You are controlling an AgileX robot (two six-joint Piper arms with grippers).
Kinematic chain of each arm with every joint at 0, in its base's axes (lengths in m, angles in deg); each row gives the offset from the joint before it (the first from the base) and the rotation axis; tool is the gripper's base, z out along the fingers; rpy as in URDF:
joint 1: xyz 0 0 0.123 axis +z
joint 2: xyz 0 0 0 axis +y
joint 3: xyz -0.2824 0 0.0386 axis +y
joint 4: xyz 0.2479 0 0.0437 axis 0.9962 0 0.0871
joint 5: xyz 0 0 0 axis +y
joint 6: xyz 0.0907 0 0.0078 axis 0.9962 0 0.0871
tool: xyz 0 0 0 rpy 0 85 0
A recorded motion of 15 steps. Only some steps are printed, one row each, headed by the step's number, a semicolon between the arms.
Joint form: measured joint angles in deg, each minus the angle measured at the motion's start. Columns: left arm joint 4, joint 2, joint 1, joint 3, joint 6, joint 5; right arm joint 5, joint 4, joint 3, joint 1, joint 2, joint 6.
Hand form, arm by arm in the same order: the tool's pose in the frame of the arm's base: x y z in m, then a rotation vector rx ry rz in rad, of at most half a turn. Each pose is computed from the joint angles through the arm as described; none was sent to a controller.
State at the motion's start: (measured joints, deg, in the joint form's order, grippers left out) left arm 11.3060 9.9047 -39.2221 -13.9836 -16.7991 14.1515; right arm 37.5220 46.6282 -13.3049 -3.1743 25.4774 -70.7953
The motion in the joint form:
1: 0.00 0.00 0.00 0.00 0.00 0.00; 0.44 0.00 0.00 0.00 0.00 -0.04
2: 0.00 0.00 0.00 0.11 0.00 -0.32; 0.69 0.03 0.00 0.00 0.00 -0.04
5: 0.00 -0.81 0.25 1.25 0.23 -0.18; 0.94 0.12 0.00 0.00 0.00 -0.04
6: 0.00 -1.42 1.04 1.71 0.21 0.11; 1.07 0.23 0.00 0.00 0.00 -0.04
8: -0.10 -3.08 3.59 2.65 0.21 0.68; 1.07 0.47 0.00 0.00 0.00 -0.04
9: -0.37 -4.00 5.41 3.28 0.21 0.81; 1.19 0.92 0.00 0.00 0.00 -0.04
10: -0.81 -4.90 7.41 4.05 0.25 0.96; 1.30 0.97 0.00 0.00 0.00 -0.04
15: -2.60 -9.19 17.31 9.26 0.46 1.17; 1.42 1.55 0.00 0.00 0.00 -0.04
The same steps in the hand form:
1: 0.0517 -0.0366 0.2631 0.4483 1.6238 -0.5559; 0.0817 0.0363 0.2226 -0.7544 1.9798 0.1554
2: 0.0518 -0.0367 0.2629 0.4483 1.6202 -0.5575; 0.0814 0.0366 0.2224 -0.7570 1.9813 0.1595
5: 0.0513 -0.0359 0.2569 0.4498 1.6275 -0.5488; 0.0812 0.0369 0.2223 -0.7587 1.9825 0.1645
6: 0.0510 -0.0345 0.2544 0.4378 1.6320 -0.5375; 0.0810 0.0371 0.2223 -0.7588 1.9829 0.1680
8: 0.0502 -0.0303 0.2498 0.3969 1.6362 -0.5052; 0.0811 0.0372 0.2225 -0.7556 1.9819 0.1717
9: 0.0499 -0.0280 0.2468 0.3666 1.6386 -0.4861; 0.0810 0.0377 0.2227 -0.7510 1.9809 0.1803
10: 0.0498 -0.0257 0.2430 0.3332 1.6445 -0.4661; 0.0809 0.0378 0.2227 -0.7517 1.9814 0.1827
15: 0.0503 -0.0163 0.2162 0.1755 1.6814 -0.3583; 0.0808 0.0383 0.2230 -0.7453 1.9797 0.1932

